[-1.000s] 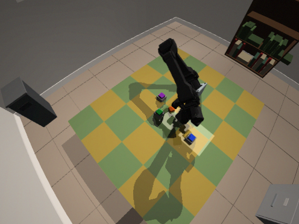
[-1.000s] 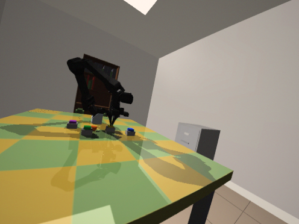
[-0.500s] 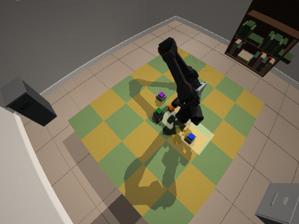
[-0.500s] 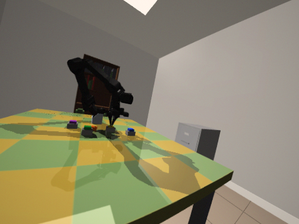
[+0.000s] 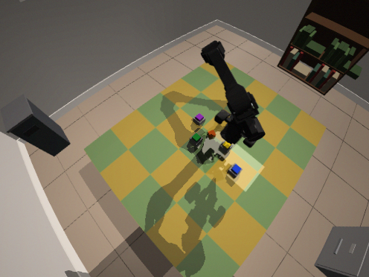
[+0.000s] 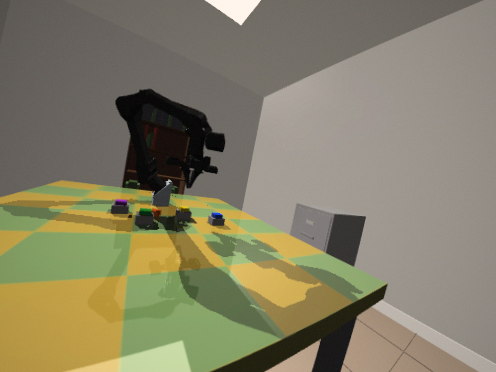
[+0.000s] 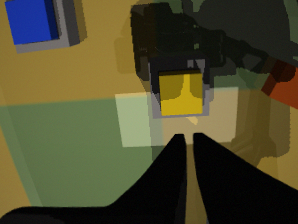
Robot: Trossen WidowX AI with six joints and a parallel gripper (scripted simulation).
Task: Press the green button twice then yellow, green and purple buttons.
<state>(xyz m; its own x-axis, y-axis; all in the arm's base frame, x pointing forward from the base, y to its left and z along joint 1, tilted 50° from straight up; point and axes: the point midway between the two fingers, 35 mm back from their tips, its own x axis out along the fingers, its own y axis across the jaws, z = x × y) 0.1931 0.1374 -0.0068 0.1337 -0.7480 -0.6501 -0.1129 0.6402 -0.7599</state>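
My gripper tip is 9 cm short of the green button, 13 cm to the left of it and 8 cm above it. Round my gripper tip: blue button: 5 cm ahead, 11 cm to the left, 8 cm below; yellow button: 8 cm below; orange block: 10 cm to the right, 10 cm below.
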